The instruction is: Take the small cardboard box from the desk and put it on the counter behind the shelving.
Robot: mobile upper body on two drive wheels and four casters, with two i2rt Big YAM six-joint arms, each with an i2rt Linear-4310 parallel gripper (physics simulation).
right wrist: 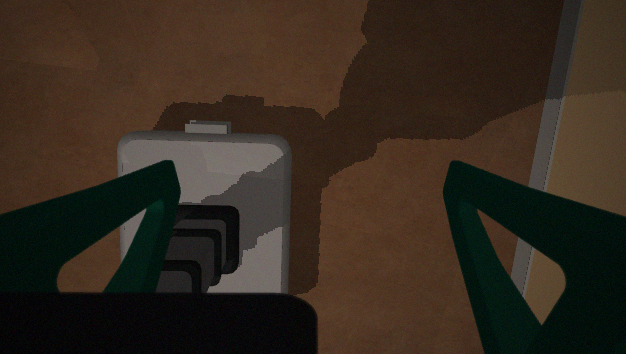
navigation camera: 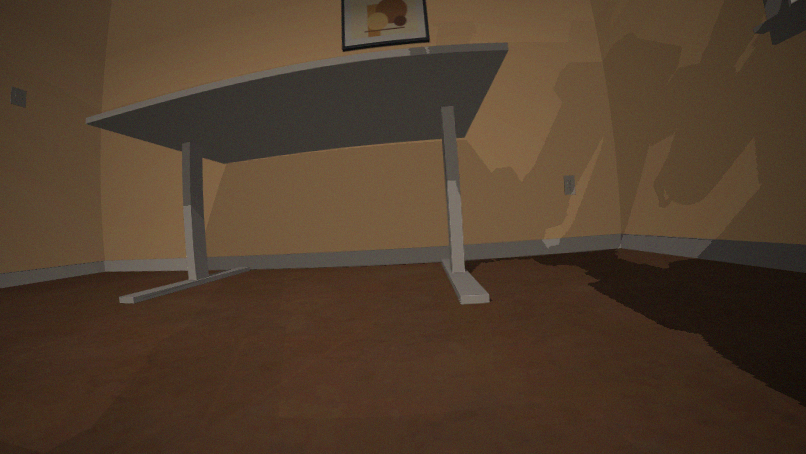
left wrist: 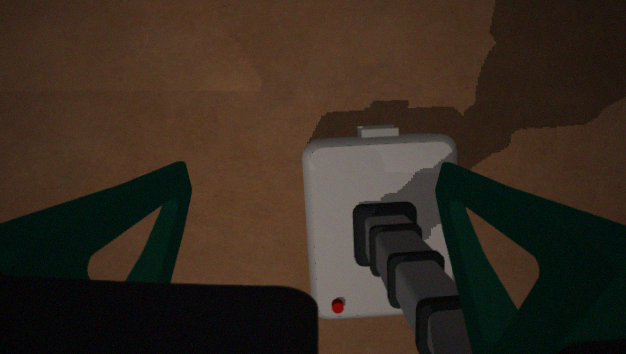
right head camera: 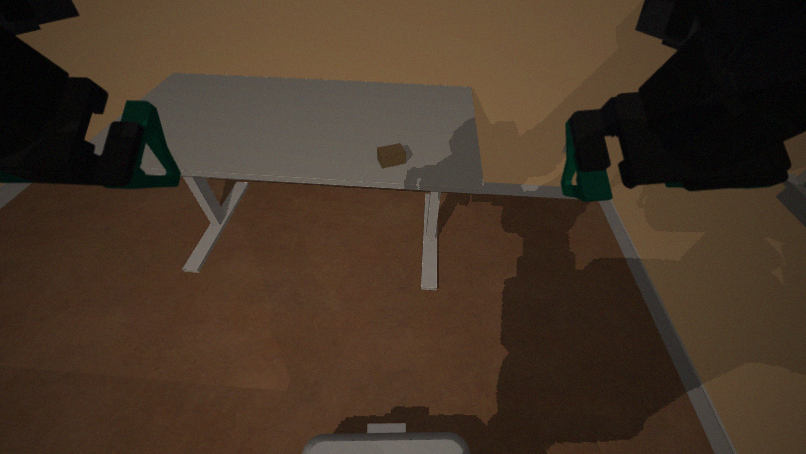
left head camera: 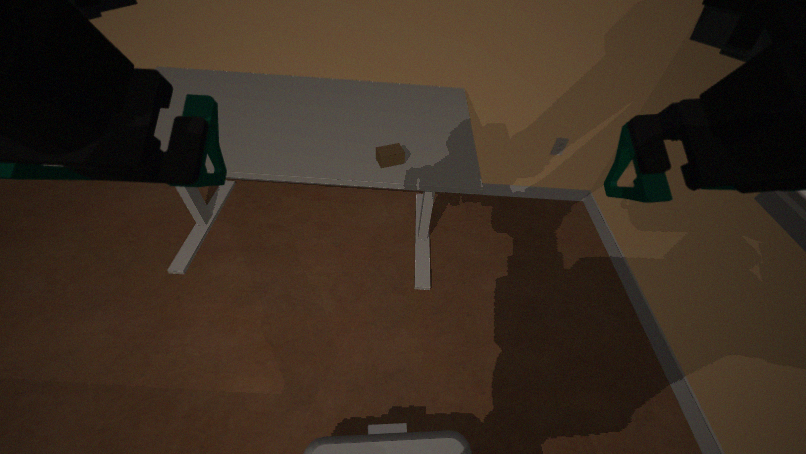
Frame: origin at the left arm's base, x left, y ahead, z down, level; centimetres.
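Where they show: left gripper, fingertip midpoint: (left wrist: pixel 313 176) (right head camera: pixel 127 177) (left head camera: pixel 168 175); right gripper, fingertip midpoint: (right wrist: pixel 311 175) (right head camera: pixel 614 184) (left head camera: pixel 653 186).
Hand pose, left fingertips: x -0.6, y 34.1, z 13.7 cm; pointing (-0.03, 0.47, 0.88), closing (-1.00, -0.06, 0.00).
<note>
After its pixels a point has its place.
The small brown cardboard box (left head camera: pixel 390 156) @[x -24.0, y 107.2, z 64.6 cm] (right head camera: pixel 391 156) @[x -24.1, y 107.2, z 64.6 cm] sits on the light grey desk (left head camera: pixel 304 124) @[x 10.1, y 134.1, z 69.0 cm] (right head camera: pixel 304 124) @[x 12.4, y 135.4, z 69.0 cm], right of the middle and nearer the front edge than the back. In the navigation camera the desk (navigation camera: pixel 315 107) @[x 6.2, y 124.4, z 71.5 cm] shows from below, and the box is not visible there. My left gripper (left wrist: pixel 313 176) @[x -0.6, y 34.1, z 13.7 cm] is open, with nothing between its green fingers. My right gripper (right wrist: pixel 311 175) @[x -46.3, y 33.5, z 13.9 cm] is open and empty too. Both are well apart from the box, above my own base in the wrist views. The counter and the shelving do not show.
Desk legs with long feet (left head camera: pixel 423 253) (right head camera: pixel 429 253) (navigation camera: pixel 455 225) @[x -44.8, y 130.3, z 119.8 cm] reach toward me. A tan wall stands behind the desk; another wall (left head camera: pixel 721 293) @[x -150.5, y 68.8, z 97.3 cm] with a grey baseboard runs along the right. My white base (left wrist: pixel 335 185) @[x -6.8, y 17.2, z 115.0 cm] (right wrist: pixel 260 155) @[x -39.1, y 26.2, z 115.0 cm] stands on the brown floor (navigation camera: pixel 338 366) @[x -10.9, y 72.5, z 141.0 cm].
</note>
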